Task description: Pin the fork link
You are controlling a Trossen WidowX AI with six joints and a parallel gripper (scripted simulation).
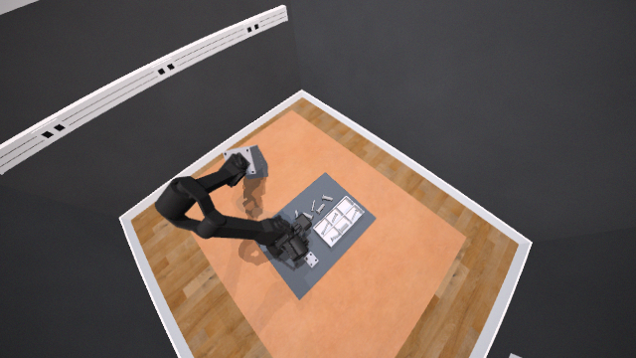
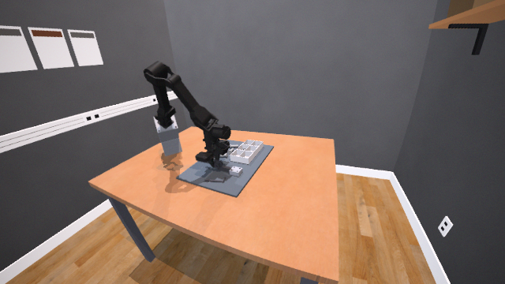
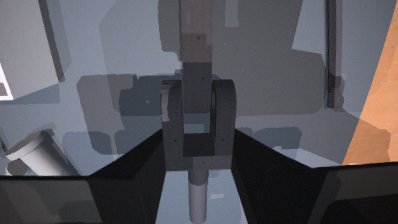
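Now: the dark fork link 3 cm below my hand. Round my hand: grey mat (10 cm to the left, 6 cm below, 3 cm ahead); then dark flat bar (4 cm below, 4 cm ahead); then thin dark bar (8 cm to the right, 6 cm ahead, 5 cm below).
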